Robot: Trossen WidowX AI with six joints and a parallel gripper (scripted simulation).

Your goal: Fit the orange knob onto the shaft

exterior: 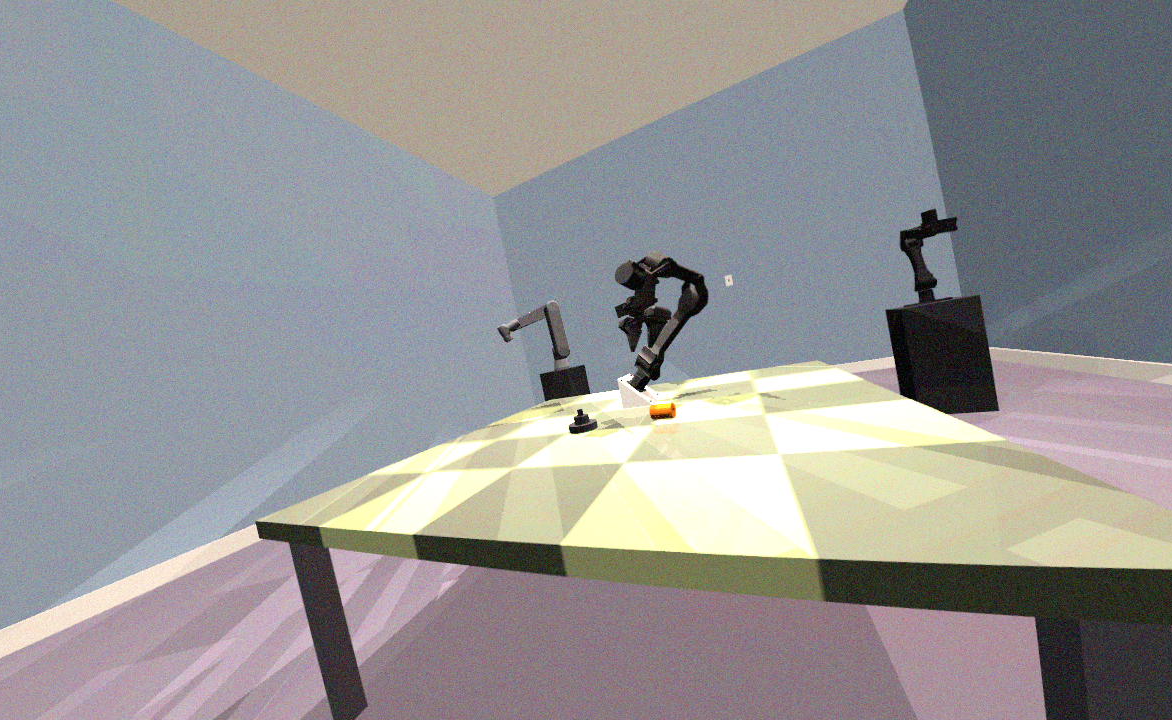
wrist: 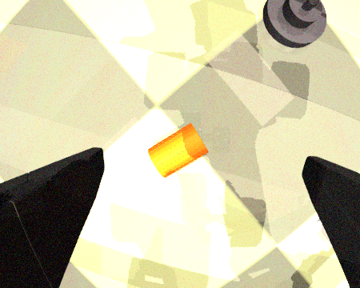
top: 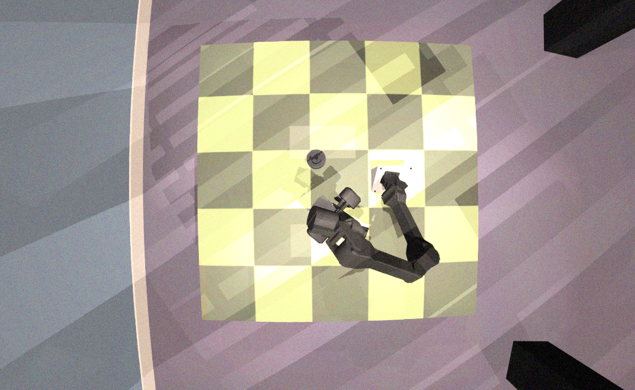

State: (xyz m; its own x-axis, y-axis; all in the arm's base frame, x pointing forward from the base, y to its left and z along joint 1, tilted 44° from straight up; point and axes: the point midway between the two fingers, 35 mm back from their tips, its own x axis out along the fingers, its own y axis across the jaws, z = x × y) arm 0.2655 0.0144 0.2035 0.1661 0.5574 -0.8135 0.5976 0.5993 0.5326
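My gripper tip is now 30 mm to the right of the orange knob and 180 mm above it. Also, from my gripper tip: D-shaped shaft (60 mm ahead, 200 mm to the right, 170 mm below).
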